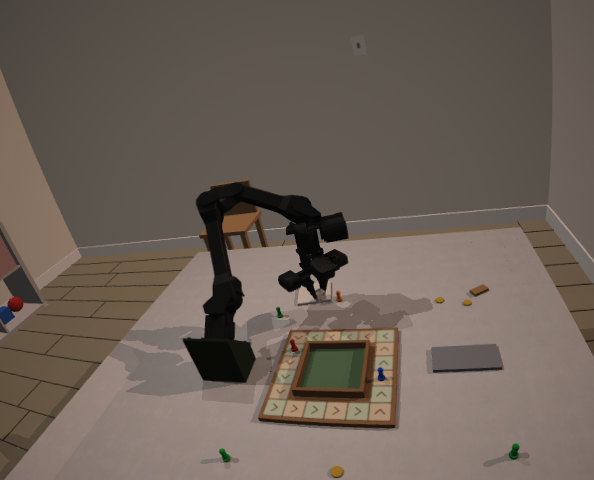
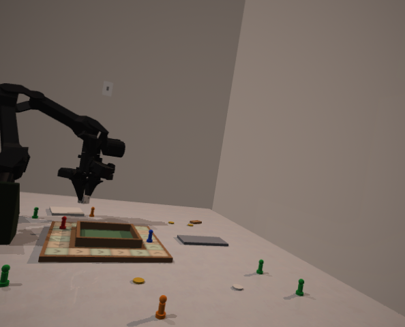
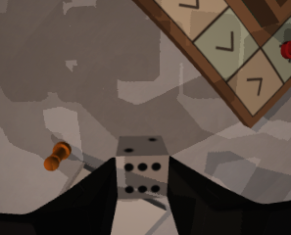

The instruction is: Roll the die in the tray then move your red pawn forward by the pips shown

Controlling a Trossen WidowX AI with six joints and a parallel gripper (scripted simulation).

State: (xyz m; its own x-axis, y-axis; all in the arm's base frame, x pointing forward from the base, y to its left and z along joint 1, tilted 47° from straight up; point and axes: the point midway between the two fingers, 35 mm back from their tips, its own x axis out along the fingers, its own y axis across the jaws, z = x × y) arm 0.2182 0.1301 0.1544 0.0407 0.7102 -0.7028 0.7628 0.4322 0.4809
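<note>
Now: the red pawn 150 mm to the right of my gripper tip, 60 mm behind it and 40 mm below it. Round my gripper tip: white card 110 mm to the left, 60 mm below, 40 mm behind; white die right at my gripper tip; green-floored tray 220 mm to the right, 60 mm below, 50 mm ahead.
</note>
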